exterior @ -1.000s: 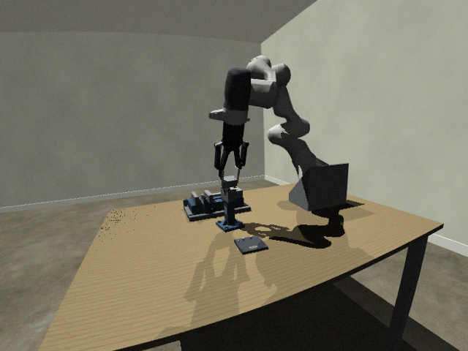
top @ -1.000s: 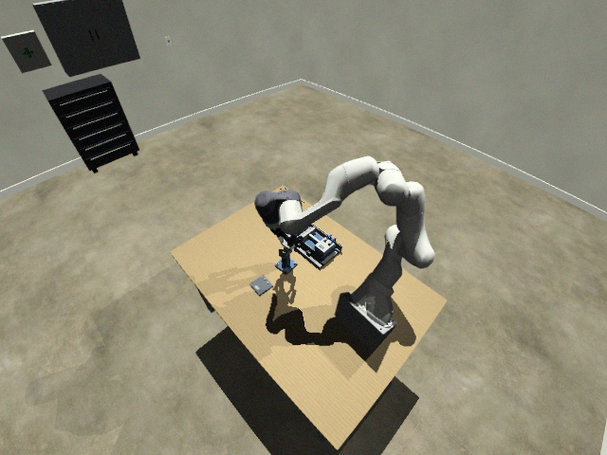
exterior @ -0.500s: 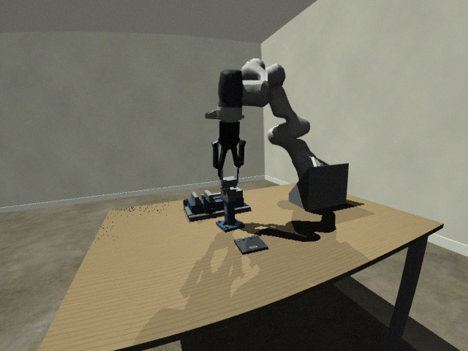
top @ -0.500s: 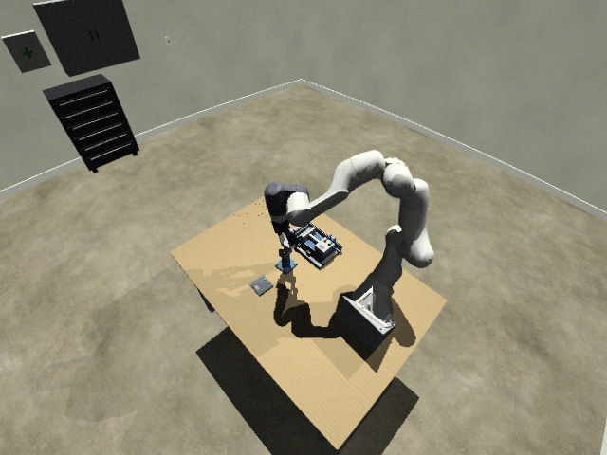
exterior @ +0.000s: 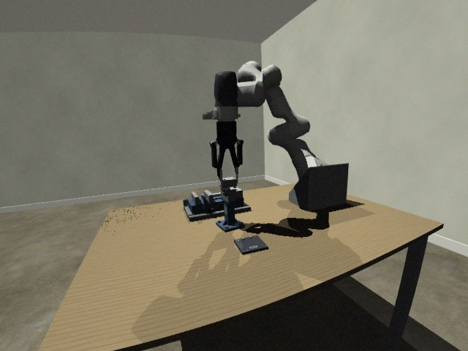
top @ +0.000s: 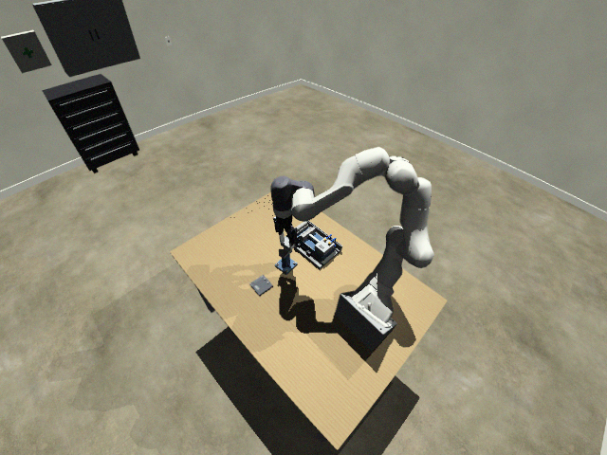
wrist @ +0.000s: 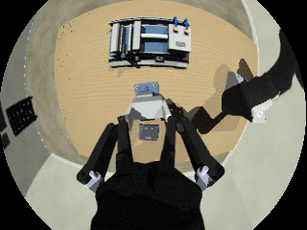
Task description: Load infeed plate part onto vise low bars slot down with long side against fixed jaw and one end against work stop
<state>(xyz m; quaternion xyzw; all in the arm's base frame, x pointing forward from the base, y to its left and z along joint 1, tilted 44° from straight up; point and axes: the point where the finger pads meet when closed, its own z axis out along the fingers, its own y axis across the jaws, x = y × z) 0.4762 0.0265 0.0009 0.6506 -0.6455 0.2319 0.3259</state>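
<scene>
Right now my hand is 30 mm above the part.
</scene>
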